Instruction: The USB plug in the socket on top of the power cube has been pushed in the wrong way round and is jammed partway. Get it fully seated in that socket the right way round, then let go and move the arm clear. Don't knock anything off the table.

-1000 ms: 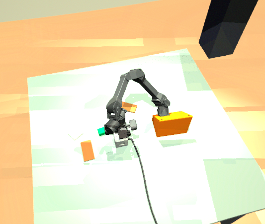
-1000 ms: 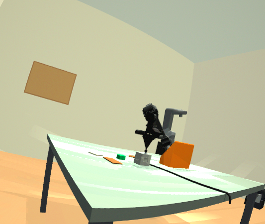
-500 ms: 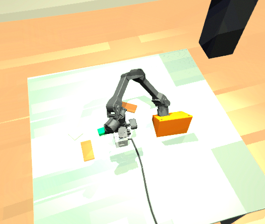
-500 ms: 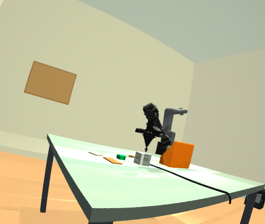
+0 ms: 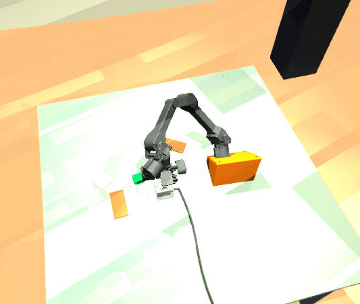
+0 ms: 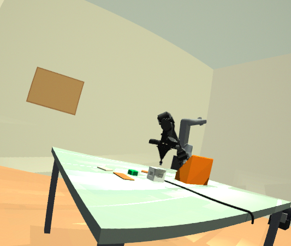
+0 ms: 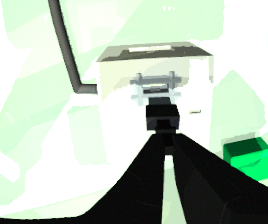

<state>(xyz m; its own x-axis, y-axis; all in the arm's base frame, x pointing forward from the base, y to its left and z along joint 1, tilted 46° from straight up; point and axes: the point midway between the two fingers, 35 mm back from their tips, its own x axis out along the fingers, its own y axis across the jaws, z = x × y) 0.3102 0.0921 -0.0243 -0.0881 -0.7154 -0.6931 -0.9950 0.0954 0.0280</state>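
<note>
Right now my gripper tip is 20 mm above the black USB plug. From my gripper tip the other things lie so: orange card: 220 mm ahead, 130 mm below; green block: 100 mm ahead, 110 mm to the right, 120 mm below; pale card: 270 mm ahead, 140 mm to the right, 130 mm below.
</note>
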